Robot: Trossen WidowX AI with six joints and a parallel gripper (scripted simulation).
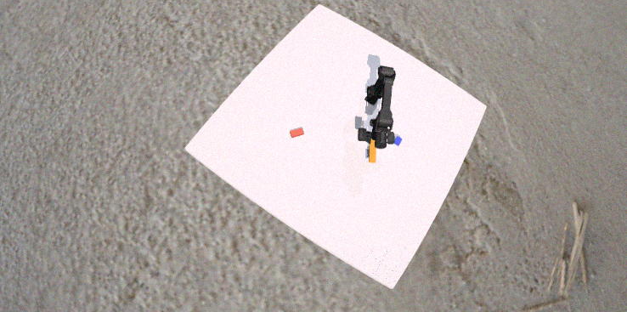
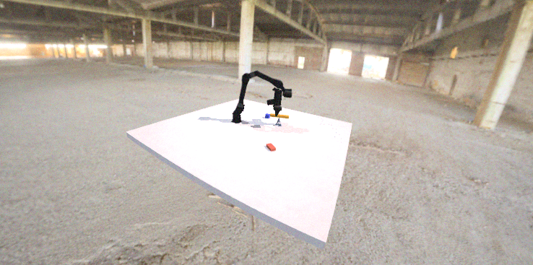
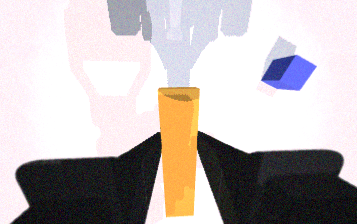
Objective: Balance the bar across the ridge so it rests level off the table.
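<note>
Now: gripper tip 2 cm short of the bar and 1 cm to the right of it. Also, from my gripper tip: blue cube: 13 cm behind, 11 cm to the left, 6 cm below; then red block: 36 cm to the right, 15 cm ahead, 7 cm below.
</note>
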